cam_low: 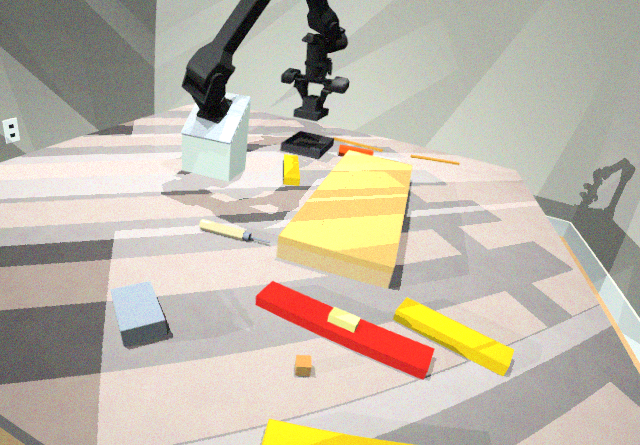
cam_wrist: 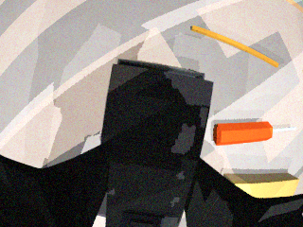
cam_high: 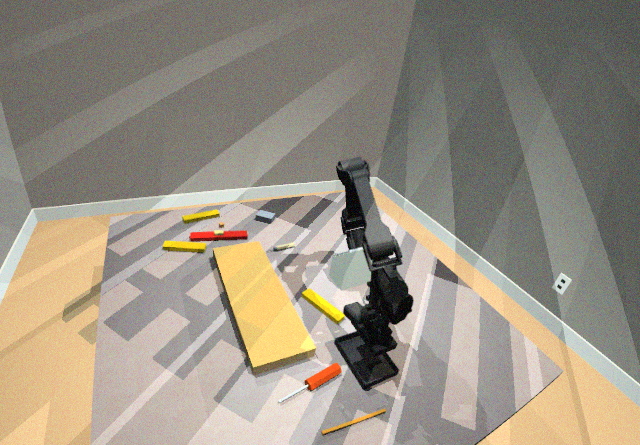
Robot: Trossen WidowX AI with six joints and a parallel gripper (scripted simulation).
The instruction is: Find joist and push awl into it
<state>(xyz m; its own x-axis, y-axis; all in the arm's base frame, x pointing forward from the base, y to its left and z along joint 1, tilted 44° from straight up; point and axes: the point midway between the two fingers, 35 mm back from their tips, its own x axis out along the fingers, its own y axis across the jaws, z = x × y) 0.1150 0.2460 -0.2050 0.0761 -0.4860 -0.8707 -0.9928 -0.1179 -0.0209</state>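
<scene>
The black tray is 11 cm below my gripper tip. Round my gripper tip: stud finder 2 cm to the right, 2 cm above; then awl 11 cm ahead, 56 cm to the right, 12 cm below; then red level 32 cm ahead, 68 cm to the right, 11 cm below.
</scene>
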